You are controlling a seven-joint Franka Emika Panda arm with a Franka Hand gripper.
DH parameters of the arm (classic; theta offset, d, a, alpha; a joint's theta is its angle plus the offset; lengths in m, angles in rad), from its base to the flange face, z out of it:
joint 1: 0 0.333 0 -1.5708
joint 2: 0 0 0 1.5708
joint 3: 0 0.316 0.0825 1.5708
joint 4: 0 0 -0.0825 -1.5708
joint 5: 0 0.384 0 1.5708
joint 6: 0 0 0.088 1.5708
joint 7: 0 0.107 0 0
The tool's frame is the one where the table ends.
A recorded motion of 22 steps. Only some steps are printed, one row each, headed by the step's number.
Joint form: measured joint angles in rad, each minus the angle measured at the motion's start. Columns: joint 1, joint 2, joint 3, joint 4, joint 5, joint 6, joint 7.
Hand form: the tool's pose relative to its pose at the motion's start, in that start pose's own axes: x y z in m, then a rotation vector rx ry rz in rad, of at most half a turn. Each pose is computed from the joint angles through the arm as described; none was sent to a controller.
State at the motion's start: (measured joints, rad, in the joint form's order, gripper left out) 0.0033 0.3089 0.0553 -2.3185 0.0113 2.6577 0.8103
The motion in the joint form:
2: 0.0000 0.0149 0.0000 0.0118 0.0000 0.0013 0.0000
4: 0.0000 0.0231 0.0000 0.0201 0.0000 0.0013 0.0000
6: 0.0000 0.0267 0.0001 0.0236 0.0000 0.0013 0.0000
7: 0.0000 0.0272 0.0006 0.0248 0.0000 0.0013 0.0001
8: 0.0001 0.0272 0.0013 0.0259 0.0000 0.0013 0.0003
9: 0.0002 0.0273 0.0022 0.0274 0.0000 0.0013 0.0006
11: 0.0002 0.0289 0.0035 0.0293 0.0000 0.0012 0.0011
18: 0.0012 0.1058 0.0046 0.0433 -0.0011 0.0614 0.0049
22: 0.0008 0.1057 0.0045 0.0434 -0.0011 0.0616 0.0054
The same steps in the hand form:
2: 0.0020 -0.0021 0.0037 -0.0008 -0.0018 0.0003
4: 0.0036 -0.0037 0.0052 -0.0004 -0.0020 0.0005
6: 0.0042 -0.0044 0.0059 -0.0003 -0.0022 0.0004
7: 0.0042 -0.0049 0.0058 0.0003 -0.0019 0.0001
8: 0.0042 -0.0055 0.0054 0.0013 -0.0013 -0.0005
9: 0.0042 -0.0063 0.0049 0.0025 -0.0006 -0.0011
11: 0.0041 -0.0072 0.0051 0.0031 -0.0009 -0.0018
18: 0.0036 -0.0078 0.0360 0.0036 -0.0053 0.0011
22: 0.0038 -0.0077 0.0359 0.0039 -0.0050 0.0021

